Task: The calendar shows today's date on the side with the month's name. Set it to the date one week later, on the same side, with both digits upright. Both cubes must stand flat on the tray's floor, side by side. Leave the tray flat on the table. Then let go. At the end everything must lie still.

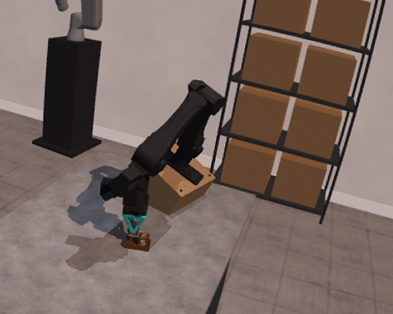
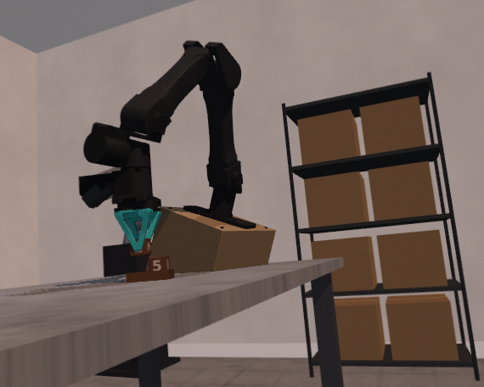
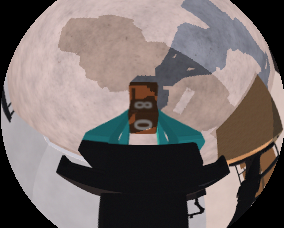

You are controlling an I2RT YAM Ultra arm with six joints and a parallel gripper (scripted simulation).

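The brown cube is right at my hand. From my hand the other things lie so: brown calendar tray 1 cm behind, 2 cm to the left, 6 cm below.
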